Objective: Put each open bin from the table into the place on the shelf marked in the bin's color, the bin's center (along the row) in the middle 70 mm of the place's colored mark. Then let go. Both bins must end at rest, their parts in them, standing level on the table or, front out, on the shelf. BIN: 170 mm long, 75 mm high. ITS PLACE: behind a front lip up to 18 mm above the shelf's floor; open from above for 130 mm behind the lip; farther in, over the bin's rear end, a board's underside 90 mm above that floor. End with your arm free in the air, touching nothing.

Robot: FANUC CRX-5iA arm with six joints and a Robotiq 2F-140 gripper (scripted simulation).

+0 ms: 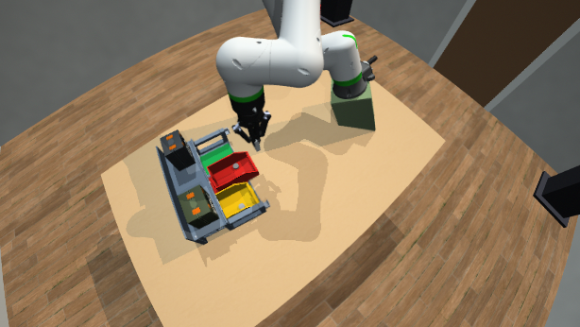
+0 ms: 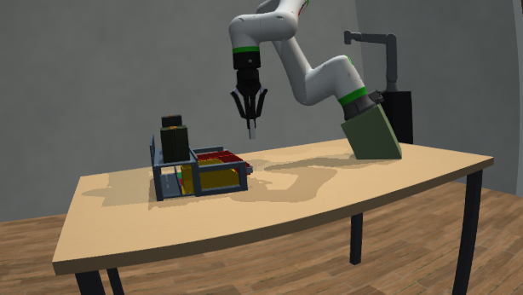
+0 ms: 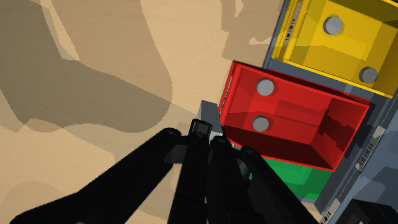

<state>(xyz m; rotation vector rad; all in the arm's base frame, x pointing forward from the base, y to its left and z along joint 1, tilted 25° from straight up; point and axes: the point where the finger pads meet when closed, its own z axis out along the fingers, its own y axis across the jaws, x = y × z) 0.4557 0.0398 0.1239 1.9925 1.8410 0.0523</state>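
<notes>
My gripper is now 11 cm short of the red bin, 11 cm above it and 1 cm to the left of it. The rest, counted from my hand: yellow bin: 18 cm ahead, 11 cm below, 10 cm to the left.
</notes>
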